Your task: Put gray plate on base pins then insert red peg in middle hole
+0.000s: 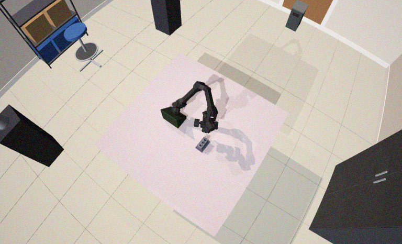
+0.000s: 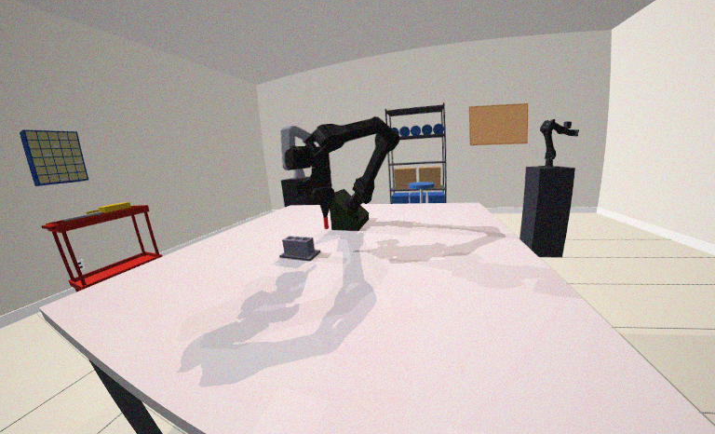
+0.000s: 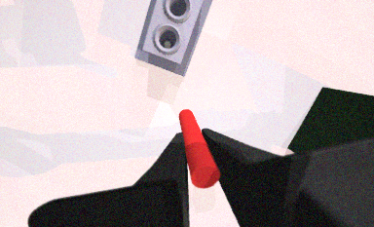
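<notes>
The gray plate lies 40 mm ahead of my gripper tip, 90 mm to the right of it and 80 mm below it. From my gripper tip the other things lie so: red peg (right at my gripper tip).
</notes>
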